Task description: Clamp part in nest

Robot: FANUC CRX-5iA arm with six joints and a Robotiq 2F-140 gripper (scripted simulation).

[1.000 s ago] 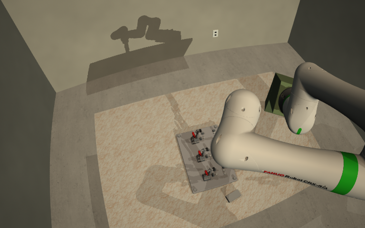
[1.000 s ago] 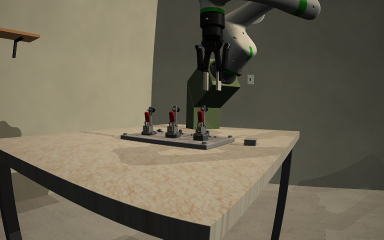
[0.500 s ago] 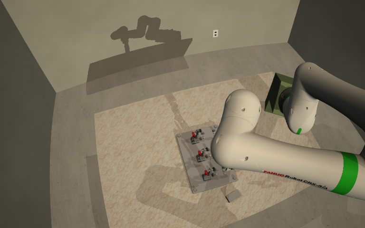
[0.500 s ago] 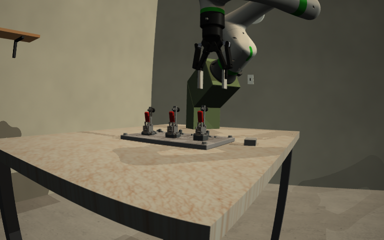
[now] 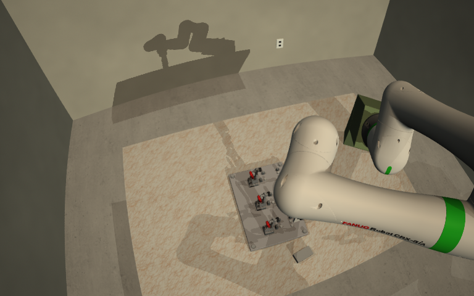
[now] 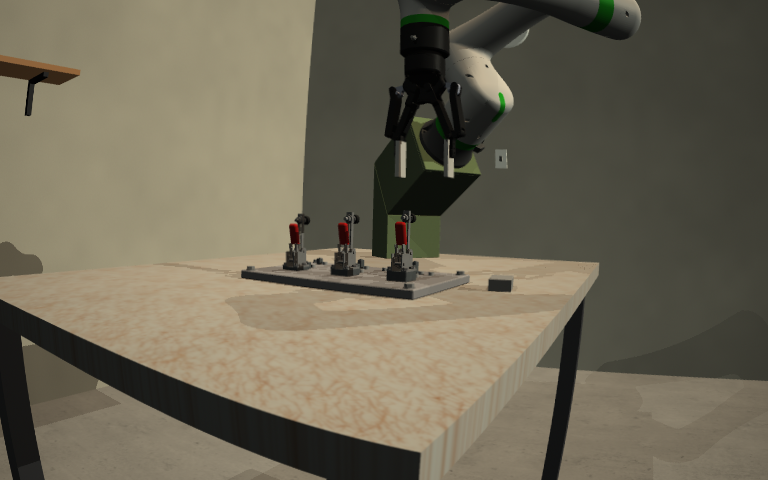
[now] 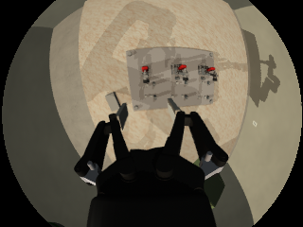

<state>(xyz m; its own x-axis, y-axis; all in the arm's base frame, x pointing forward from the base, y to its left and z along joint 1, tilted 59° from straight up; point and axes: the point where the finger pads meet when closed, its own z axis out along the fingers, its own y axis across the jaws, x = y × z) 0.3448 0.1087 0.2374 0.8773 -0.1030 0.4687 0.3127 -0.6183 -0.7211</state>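
Now: the grey part 7 cm behind my hand, 12 cm to the left of it and 20 cm below it. Also, from my hand: grey fixture plate 8 cm ahead, 9 cm to the right, 21 cm below.
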